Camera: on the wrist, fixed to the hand. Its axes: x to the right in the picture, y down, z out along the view.
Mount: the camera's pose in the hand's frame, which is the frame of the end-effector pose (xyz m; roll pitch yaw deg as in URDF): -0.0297 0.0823 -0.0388 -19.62 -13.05 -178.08
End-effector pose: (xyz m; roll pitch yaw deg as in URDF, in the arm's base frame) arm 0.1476 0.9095 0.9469 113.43 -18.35 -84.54
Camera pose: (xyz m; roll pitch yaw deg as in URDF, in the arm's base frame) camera 0.1451 0.9663 1.0239 -128.26 24.84 107.82
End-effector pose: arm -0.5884 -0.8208 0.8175 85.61 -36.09 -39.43
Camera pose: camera -0.6144 -0.7412 0.8639 -95.38 35.86 156.88
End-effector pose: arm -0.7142 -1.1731 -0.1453 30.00 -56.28 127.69
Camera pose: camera -0.7720 -1.2466 -0.1658 -40.38 45.26 -40.74
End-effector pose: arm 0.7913 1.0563 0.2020 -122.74 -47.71 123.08
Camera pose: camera 0.8474 1.1116 0.1476 88.38 51.62 -76.45
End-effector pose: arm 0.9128 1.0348 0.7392 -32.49 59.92 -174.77
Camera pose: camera 0.9983 0.9939 0.7263 28.60 -71.22 -11.70
